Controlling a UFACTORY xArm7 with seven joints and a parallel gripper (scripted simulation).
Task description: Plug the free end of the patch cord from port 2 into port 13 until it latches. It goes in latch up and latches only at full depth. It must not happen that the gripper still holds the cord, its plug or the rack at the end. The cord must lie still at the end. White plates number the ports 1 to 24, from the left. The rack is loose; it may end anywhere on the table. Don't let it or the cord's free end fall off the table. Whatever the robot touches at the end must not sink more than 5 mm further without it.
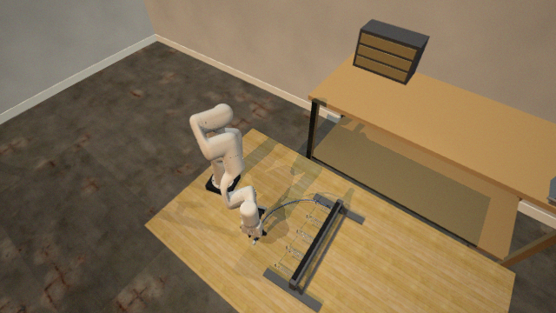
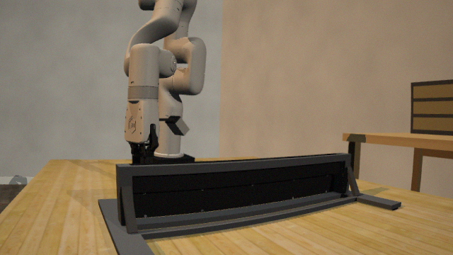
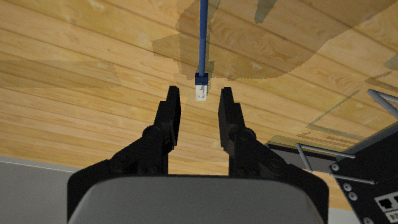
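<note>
Now: the cord plug 5 cm below my hand, 2 cm to the right of it and 1 cm ahead of it.
</note>
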